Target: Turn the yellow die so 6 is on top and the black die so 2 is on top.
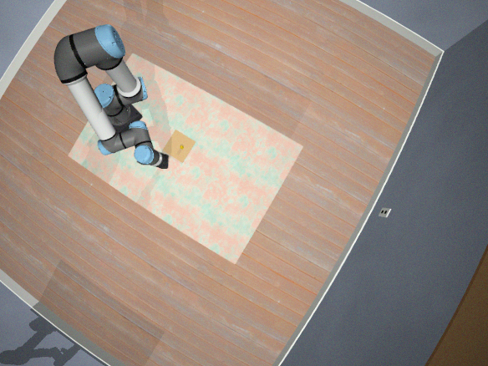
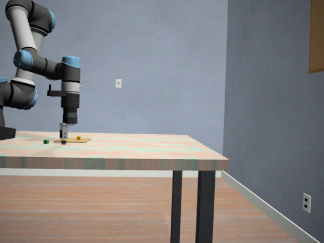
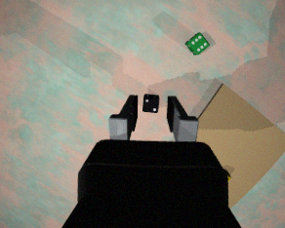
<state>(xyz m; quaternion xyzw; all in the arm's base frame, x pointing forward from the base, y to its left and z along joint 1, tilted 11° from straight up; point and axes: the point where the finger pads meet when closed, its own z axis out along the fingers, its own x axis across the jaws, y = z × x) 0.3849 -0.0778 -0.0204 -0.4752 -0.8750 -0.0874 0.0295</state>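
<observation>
Now: hand 3 cm above the black die. Round my hand: yellow die: 13 cm to the left, 3 cm below, 3 cm ahead; tan mat: 13 cm to the left, 4 cm below, 1 cm ahead; green die: 7 cm behind, 3 cm below.
</observation>
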